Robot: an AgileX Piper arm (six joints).
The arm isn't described. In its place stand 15 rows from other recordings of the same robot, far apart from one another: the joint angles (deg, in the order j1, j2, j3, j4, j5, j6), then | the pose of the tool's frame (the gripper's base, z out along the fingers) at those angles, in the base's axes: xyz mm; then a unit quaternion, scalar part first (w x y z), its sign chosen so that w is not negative.
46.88, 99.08, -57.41, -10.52, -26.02, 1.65 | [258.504, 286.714, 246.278, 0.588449, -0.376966, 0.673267, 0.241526]
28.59, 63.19, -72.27, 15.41, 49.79, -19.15 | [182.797, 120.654, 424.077, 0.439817, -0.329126, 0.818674, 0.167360]
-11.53, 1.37, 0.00, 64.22, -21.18, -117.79 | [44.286, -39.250, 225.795, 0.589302, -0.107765, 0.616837, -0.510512]
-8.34, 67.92, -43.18, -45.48, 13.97, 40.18 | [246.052, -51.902, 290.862, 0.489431, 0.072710, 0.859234, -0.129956]
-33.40, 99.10, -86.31, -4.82, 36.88, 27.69 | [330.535, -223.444, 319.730, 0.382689, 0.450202, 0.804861, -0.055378]
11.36, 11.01, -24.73, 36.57, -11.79, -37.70 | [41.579, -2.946, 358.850, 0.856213, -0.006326, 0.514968, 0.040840]
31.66, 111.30, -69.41, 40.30, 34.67, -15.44 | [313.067, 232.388, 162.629, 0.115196, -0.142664, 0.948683, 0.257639]
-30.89, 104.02, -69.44, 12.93, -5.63, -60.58 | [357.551, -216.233, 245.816, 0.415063, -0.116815, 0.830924, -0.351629]
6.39, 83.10, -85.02, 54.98, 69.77, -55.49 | [278.256, 101.527, 415.161, 0.379862, -0.397456, 0.767125, 0.330535]
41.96, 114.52, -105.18, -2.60, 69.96, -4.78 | [321.345, 283.720, 279.319, 0.136461, -0.397249, 0.907230, 0.022501]
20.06, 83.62, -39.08, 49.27, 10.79, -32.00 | [255.027, 106.868, 199.769, 0.328814, -0.052921, 0.925744, 0.179104]
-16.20, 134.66, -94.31, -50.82, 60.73, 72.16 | [415.415, -184.767, 102.921, 0.127813, 0.464121, 0.806709, -0.342747]
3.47, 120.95, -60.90, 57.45, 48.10, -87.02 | [340.858, 77.867, 81.699, 0.137352, -0.365292, 0.868887, 0.304519]
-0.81, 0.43, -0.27, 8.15, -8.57, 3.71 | [54.399, -2.692, 227.744, 0.781347, 0.076195, 0.615643, 0.068379]
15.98, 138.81, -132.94, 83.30, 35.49, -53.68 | [526.794, 205.436, 290.784, 0.509161, -0.127355, 0.723775, 0.447978]
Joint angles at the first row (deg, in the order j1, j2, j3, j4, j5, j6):
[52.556 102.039 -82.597 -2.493 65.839 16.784]
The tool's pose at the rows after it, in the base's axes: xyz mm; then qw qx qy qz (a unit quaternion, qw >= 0):
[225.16, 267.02, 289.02, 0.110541, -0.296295, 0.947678, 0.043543]
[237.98, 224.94, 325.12, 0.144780, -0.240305, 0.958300, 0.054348]
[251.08, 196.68, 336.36, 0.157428, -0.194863, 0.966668, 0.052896]
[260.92, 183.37, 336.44, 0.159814, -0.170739, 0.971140, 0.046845]
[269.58, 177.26, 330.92, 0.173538, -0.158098, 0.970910, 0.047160]
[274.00, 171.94, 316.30, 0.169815, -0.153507, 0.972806, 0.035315]
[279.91, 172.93, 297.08, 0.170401, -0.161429, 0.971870, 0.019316]
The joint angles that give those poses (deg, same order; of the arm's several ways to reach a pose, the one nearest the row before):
[50.576 97.950 -83.410 -2.981 67.111 16.691]
[44.193 91.994 -83.781 -3.105 69.250 16.691]
[38.905 89.940 -83.782 -3.104 69.962 16.689]
[36.003 89.930 -83.782 -3.375 69.962 16.689]
[34.305 90.156 -82.594 -3.770 67.039 16.654]
[33.310 90.560 -79.828 -4.722 64.807 16.654]
[33.311 92.057 -77.240 -6.612 61.430 16.654]

